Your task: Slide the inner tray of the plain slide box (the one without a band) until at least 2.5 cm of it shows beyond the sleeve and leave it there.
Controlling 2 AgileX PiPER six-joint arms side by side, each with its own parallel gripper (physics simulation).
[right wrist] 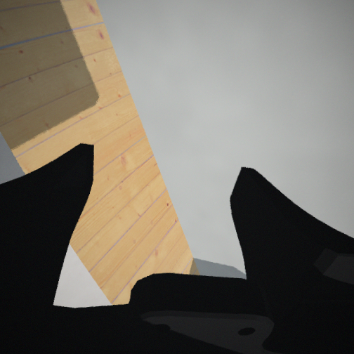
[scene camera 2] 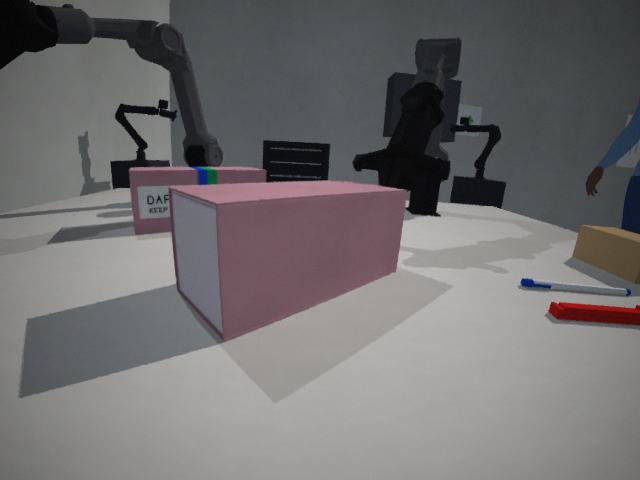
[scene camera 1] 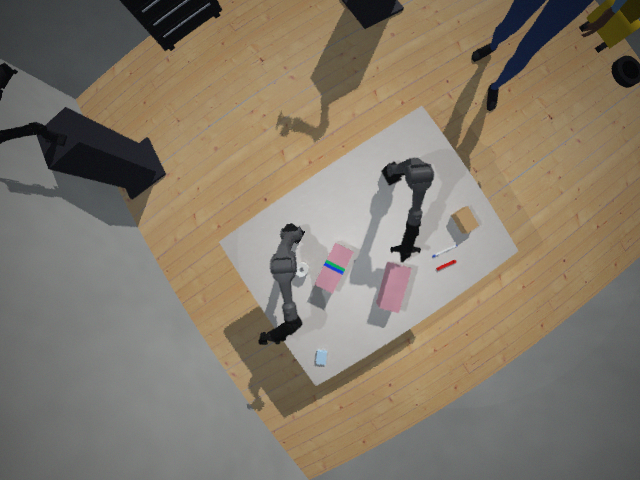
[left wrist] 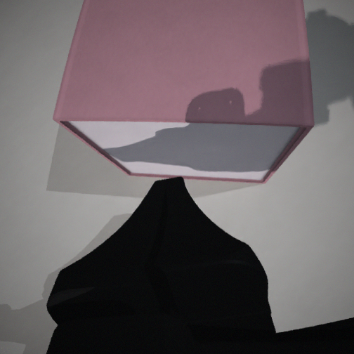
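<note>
The plain pink slide box (scene camera 1: 394,287) (scene camera 2: 305,248) (left wrist: 185,60) lies on the table with no band. Its pale inner tray (scene camera 2: 199,258) (left wrist: 200,150) shows at both open ends, about flush with the sleeve or slightly inside it. My left gripper (scene camera 1: 405,259) (left wrist: 172,195) is shut and empty, fingertips together, pointing down close to the box's upper end in scene camera 1. Whether it touches the box I cannot tell. My right gripper (right wrist: 166,173) is open and empty, beyond the table's lower left edge in scene camera 1.
A second pink box (scene camera 1: 339,254) (scene camera 2: 237,175) with a blue and green band lies left of the plain one. A white ring-like roll, a light blue block (scene camera 1: 321,357), a tan block (scene camera 1: 465,220) (scene camera 2: 610,250), a blue-white pen (scene camera 2: 578,287) and a red piece (scene camera 1: 446,265) (scene camera 2: 594,313) also lie on the table.
</note>
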